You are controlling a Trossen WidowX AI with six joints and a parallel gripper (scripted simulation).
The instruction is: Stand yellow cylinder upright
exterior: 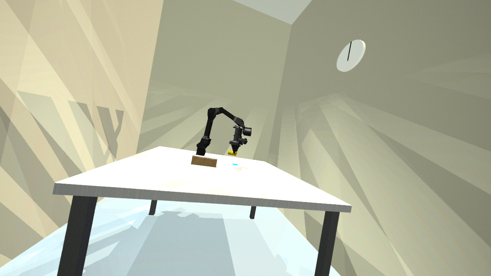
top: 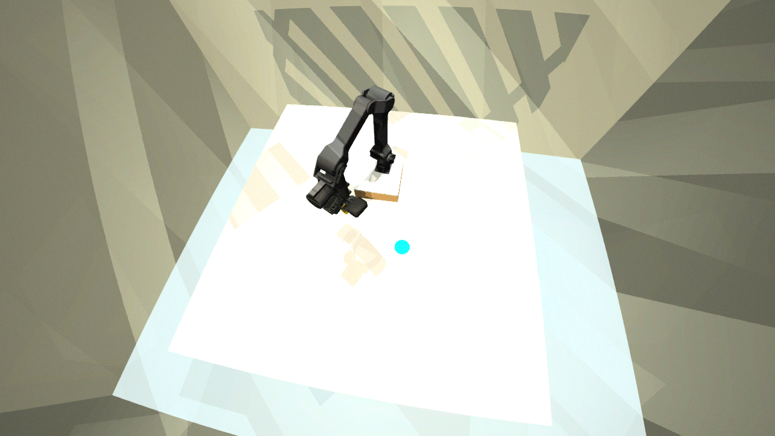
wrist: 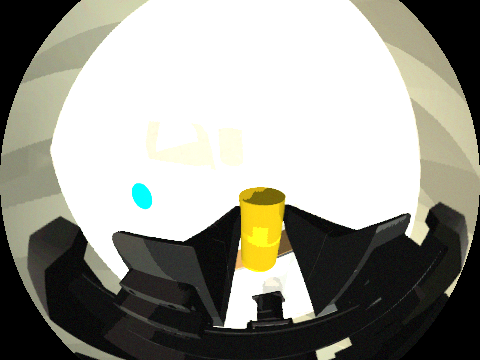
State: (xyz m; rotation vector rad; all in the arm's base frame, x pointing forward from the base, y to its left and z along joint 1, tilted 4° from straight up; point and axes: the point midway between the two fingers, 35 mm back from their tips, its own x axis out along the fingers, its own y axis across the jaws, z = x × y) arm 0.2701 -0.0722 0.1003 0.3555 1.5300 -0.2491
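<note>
Right now the cyan circle is 23 cm to the left of my gripper tip, 13 cm below it and 5 cm ahead of it. From my gripper tip the other things lie so: yellow cylinder 2 cm behind, 1 cm to the left.
</note>
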